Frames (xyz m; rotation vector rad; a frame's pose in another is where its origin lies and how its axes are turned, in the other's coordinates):
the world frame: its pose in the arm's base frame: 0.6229 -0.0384 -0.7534 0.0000 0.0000 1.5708
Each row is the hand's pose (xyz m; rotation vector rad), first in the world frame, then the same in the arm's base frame.
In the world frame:
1: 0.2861 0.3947 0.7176 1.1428 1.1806 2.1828
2: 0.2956 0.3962 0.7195 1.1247 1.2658 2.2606
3: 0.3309 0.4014 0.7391 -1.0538 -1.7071 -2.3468
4: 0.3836 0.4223 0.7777 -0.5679 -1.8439 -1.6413
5: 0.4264 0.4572 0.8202 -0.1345 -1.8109 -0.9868
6: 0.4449 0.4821 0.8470 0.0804 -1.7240 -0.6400
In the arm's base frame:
1: 0.2282 0.2477 -0.0358 0.0241 -1.4830 -1.7553
2: 0.2267 0.2572 -0.0339 0.0864 -1.4630 -1.6600
3: 0.2215 0.2925 -0.0143 0.3531 -1.4921 -1.2231
4: 0.2006 0.3452 0.0243 0.7724 -1.4599 -0.5120
5: 0.1657 0.3880 0.0668 1.1184 -1.2979 0.1634
6: 0.1408 0.4065 0.0936 1.2664 -1.1536 0.5338

